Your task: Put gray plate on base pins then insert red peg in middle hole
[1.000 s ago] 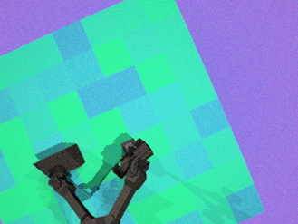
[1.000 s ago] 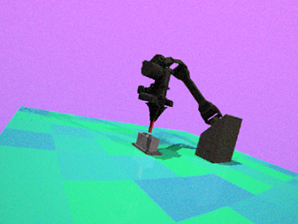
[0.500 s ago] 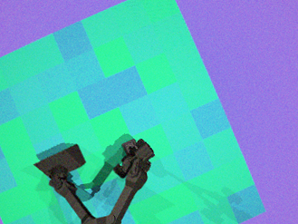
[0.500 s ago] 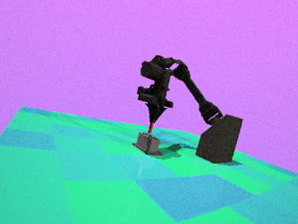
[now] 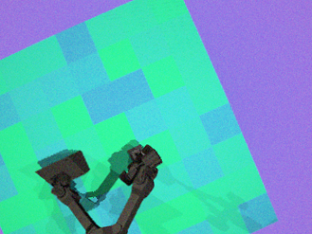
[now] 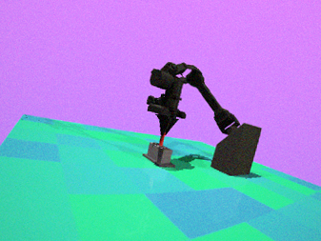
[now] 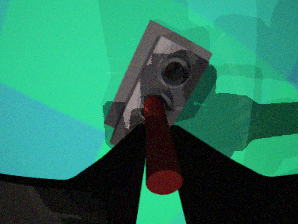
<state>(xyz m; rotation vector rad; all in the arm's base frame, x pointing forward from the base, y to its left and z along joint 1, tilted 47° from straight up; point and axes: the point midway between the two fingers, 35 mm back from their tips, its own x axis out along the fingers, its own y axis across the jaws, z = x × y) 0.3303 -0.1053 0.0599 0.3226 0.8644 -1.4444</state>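
Now: gripper tip right at the red peg. Round my gripper tip: gray plate 50 mm below; base 90 mm below.
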